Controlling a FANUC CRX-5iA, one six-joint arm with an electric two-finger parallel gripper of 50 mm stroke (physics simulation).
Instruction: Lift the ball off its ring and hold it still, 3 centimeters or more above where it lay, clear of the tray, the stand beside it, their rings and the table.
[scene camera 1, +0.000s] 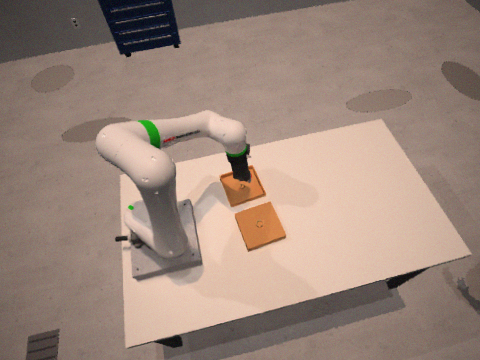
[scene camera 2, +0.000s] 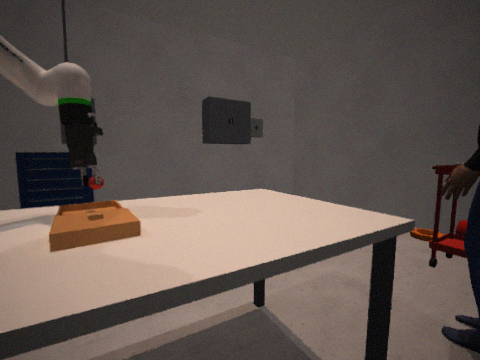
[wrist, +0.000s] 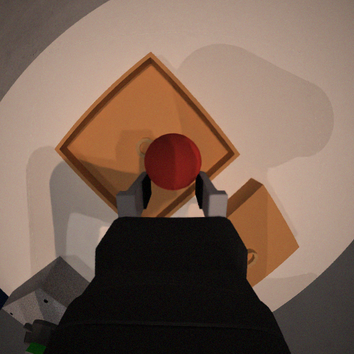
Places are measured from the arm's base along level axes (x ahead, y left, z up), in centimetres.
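Pixels of known places: gripper, fingertip midpoint: (scene camera 1: 245, 180) (scene camera 2: 91, 184).
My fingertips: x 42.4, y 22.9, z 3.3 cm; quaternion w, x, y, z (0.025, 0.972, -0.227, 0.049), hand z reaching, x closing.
Ahead of a thing's pixels: the offset from my fingertips to its middle. "spot": to the spot under its first point. Level surfaces: height alone.
The red ball (scene camera 2: 96, 183) (wrist: 173, 159) is held between the two fingers of my gripper (scene camera 2: 92, 180) (wrist: 172, 182), which is shut on it. In scene camera 2 the ball hangs in the air, with a visible gap above the orange tray {dx -1.6, dy +3.3, dz -9.7 cm} (scene camera 2: 90, 204) (scene camera 1: 252, 194) (wrist: 110, 110). The tray's small ring (wrist: 139, 146) shows on its floor, with no ball on it. The orange stand (scene camera 1: 270, 236) (scene camera 2: 95, 233) (wrist: 275, 232) is beside the tray, apart from the ball; its ring {spot: dx +3.2, dy -21.2, dz -6.0 cm} (scene camera 1: 256, 224) (wrist: 255, 258) is bare. The ball is not discernible in scene camera 1.
Both orange pieces rest on the white table {dz -11.1 cm} (scene camera 1: 350, 200) (scene camera 2: 250, 225). The arm's grey base plate (scene camera 1: 195, 250) (wrist: 65, 275) is at the table's left. A blue drawer cabinet (scene camera 1: 142, 25) (scene camera 2: 45, 175) stands beyond the table. A person and a red cart (scene camera 2: 450, 245) are at the right in scene camera 2.
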